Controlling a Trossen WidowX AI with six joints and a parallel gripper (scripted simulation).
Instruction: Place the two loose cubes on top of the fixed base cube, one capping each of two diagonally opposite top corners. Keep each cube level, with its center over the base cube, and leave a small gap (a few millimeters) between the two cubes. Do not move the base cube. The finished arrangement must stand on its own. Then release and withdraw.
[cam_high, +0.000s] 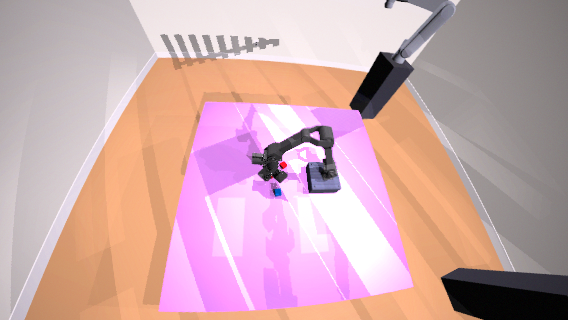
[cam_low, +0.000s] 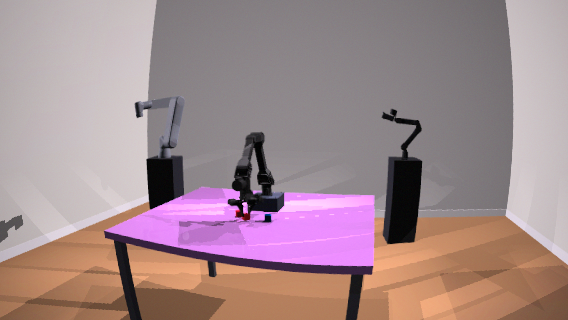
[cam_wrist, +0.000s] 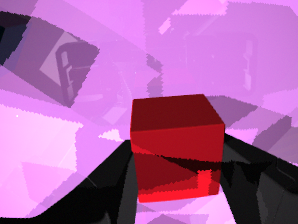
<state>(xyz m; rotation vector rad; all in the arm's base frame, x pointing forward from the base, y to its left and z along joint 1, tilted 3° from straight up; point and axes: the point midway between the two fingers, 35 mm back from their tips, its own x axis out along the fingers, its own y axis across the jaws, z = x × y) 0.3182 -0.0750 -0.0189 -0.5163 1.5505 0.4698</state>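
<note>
Right now my gripper tip is 110 mm to the right of the blue base cube, 20 mm past it and 10 mm above it.
</note>
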